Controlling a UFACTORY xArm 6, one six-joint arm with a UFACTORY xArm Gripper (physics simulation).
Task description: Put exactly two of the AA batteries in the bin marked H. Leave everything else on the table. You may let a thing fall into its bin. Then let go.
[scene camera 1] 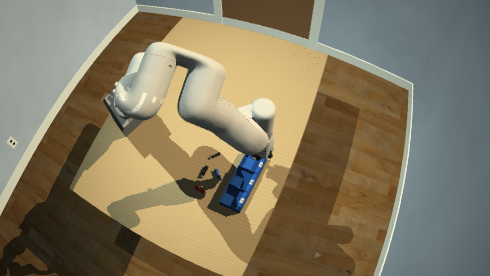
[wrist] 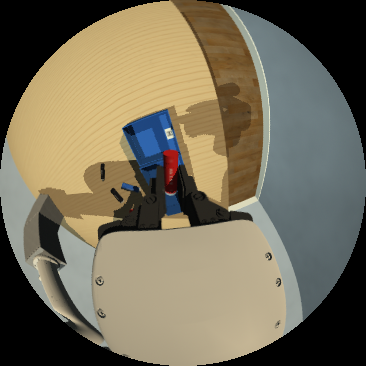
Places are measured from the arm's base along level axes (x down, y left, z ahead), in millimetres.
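Pixels of known places: gripper, fingertip midpoint: [scene camera 1: 257,156] [wrist: 170,176].
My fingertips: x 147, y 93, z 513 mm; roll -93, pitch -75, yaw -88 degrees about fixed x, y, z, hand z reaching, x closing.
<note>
For each thing: its top centre in the pictures, then the offset to it from my fingertips. "spot": a spot on its surface instead. Level surfaces: height alone.
- red AA battery, middle of its top: [wrist: 170,178] dx -11, dy +5, dz +1 mm
- bin marked H, surface spot: [wrist: 148,142] [scene camera 1: 249,164] spot: dx +122, dy +5, dz -36 mm
- blue battery, middle of its top: [wrist: 130,189] [scene camera 1: 217,174] dx +115, dy -91, dz -122 mm
- middle bin, middle of its top: [wrist: 166,177] [scene camera 1: 243,178] dx +90, dy -68, dz -21 mm
- table, its level: dx +129 mm
My gripper [scene camera 1: 258,157] [wrist: 170,176] is shut on a red AA battery [wrist: 171,167] and holds it above the blue three-part box, near the bin marked H [scene camera 1: 250,163] [wrist: 148,142]. That bin is at the box's far end; its white label [scene camera 1: 260,164] [wrist: 169,133] is on the right side. In the scene view the held battery is mostly hidden by the wrist. A blue battery [scene camera 1: 217,174] [wrist: 130,187], a black one [scene camera 1: 214,156] [wrist: 102,171], another black one [scene camera 1: 203,171] [wrist: 116,195] and a red one [scene camera 1: 200,190] lie left of the box. Their print is too small to read.
The middle bin [scene camera 1: 241,181] and near bin [scene camera 1: 231,198] carry their own labels on the right side. The box walls stand right below the gripper. The arm reaches in from the upper left, and its shadows cross the table [scene camera 1: 175,240].
</note>
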